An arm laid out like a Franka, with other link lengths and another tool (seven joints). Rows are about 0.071 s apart.
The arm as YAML. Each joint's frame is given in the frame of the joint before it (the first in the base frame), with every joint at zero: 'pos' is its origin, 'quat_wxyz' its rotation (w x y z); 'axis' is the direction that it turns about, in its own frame. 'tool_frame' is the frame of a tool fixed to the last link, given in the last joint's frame.
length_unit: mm
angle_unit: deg
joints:
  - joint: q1
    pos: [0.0, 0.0, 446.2]
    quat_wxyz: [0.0, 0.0, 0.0, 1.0]
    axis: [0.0, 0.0, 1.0]
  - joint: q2
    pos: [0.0, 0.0, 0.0]
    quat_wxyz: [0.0, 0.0, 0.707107, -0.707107]
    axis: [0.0, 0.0, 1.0]
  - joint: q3
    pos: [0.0, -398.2, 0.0]
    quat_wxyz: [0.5, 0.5, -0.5, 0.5]
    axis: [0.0, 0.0, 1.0]
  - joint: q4
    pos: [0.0, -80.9, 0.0]
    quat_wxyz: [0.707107, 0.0, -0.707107, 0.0]
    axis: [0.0, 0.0, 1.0]
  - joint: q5
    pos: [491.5, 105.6, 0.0]
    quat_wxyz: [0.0, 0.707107, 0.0, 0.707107]
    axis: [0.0, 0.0, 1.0]
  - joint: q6
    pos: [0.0, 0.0, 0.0]
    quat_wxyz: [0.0, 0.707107, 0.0, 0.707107]
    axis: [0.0, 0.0, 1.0]
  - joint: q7
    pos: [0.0, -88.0, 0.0]
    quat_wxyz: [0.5, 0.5, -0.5, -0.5]
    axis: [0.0, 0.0, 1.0]
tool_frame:
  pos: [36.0, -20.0, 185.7]
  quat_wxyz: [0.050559, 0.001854, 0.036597, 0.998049]
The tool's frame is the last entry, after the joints.
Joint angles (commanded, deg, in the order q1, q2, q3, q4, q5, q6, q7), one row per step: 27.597 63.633 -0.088 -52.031 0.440 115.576 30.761; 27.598 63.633 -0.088 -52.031 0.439 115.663 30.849; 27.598 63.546 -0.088 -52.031 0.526 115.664 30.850; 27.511 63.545 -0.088 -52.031 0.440 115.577 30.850; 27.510 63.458 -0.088 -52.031 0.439 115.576 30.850; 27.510 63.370 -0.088 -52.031 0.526 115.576 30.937; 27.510 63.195 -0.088 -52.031 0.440 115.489 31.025; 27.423 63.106 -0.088 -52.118 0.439 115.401 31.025; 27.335 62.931 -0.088 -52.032 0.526 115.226 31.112; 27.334 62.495 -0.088 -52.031 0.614 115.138 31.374; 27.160 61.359 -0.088 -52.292 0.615 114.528 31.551; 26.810 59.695 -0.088 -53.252 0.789 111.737 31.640; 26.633 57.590 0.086 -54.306 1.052 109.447 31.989; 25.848 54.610 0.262 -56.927 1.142 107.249 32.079; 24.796 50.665 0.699 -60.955 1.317 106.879 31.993
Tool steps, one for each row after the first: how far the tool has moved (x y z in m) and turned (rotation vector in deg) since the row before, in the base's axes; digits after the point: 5 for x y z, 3 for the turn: 0.00027 0.00009 0.00020 0.039 -0.077 -0.087; 0.00019 0.00029 0.00154 0.110 -0.042 -0.039; 0.00054 -0.00164 -0.00018 -0.108 0.041 -0.049; 0.00027 0.00012 0.00153 0.039 -0.077 -0.001; 0.00021 0.00023 0.00155 0.110 -0.041 -0.124; 0.00038 -0.00006 0.00289 -0.028 -0.113 -0.051; 0.00032 -0.00157 0.00043 -0.040 0.076 -0.086; 0.00107 -0.00107 0.00362 0.110 -0.039 -0.211; 0.00100 0.00048 0.00751 0.233 -0.271 -0.299; 0.00157 -0.00277 0.01584 0.126 -0.231 -0.347; -0.00562 -0.00932 0.01260 -0.790 1.940 -0.481; -0.00643 -0.00400 0.02045 -0.207 1.289 -0.502; -0.00733 -0.01612 0.01886 -0.606 1.753 -0.759; -0.00729 -0.01682 0.02359 0.256 0.621 -0.729
